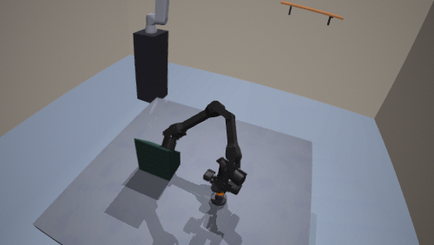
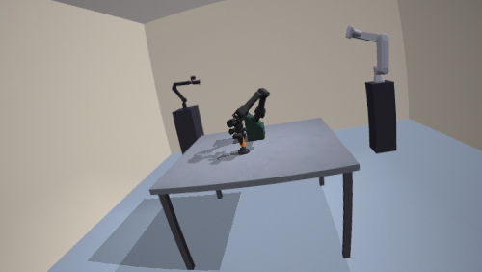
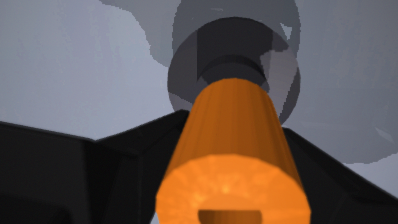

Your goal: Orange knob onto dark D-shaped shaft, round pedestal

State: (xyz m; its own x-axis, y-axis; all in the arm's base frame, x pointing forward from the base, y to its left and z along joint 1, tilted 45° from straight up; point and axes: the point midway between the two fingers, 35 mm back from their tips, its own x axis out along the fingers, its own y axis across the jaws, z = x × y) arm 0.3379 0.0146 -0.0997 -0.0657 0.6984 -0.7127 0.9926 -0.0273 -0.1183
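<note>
The orange knob is 20 mm above my gripper tip. From my gripper tip the other things lie so: pedestal 40 mm below.
</note>
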